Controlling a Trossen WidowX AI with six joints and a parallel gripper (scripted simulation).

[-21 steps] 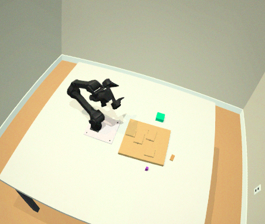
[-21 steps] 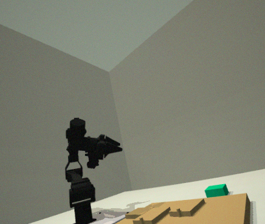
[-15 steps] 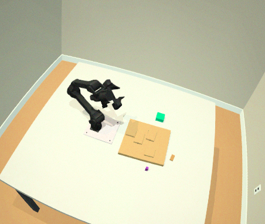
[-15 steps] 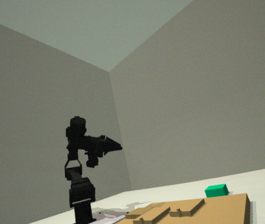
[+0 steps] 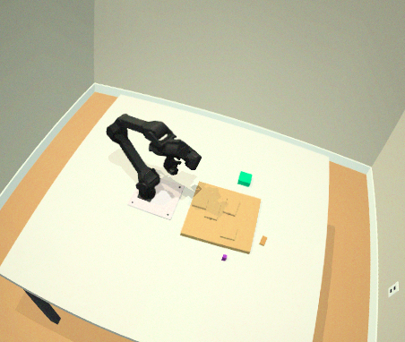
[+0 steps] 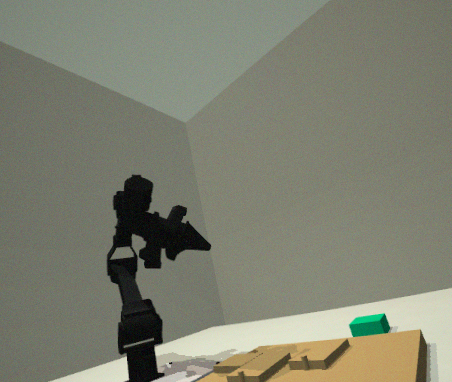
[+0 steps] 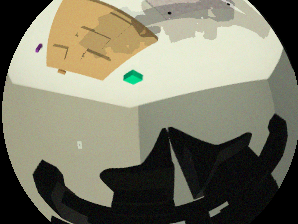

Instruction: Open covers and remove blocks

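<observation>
Now: gripper tip 280 mm to the left of the purple block, 250 mm short of it and 230 mm above it. From my gripper tip the other things lie so: orange block (380 mm ahead, 240 mm below, 130 mm to the right); green block (230 mm below, 220 mm ahead, 170 mm to the left).
</observation>
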